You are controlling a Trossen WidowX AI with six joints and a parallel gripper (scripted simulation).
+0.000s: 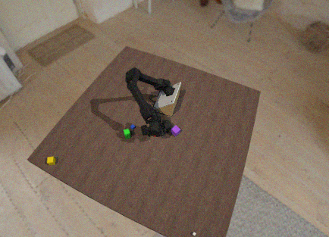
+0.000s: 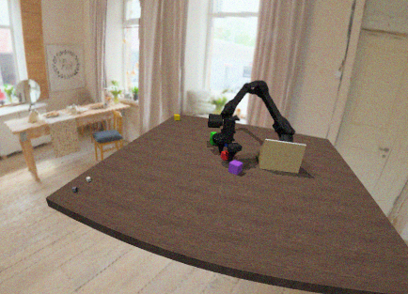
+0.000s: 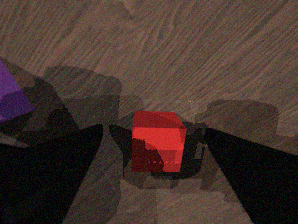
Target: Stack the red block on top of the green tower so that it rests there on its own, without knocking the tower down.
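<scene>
My gripper tip is 1 cm below the red block. The rest, counted from my gripper tip: purple block (6 cm behind, 12 cm to the left, 1 cm above); small blue block (1 cm ahead, 16 cm to the right); yellow block (44 cm ahead, 54 cm to the right, 1 cm above).
</scene>
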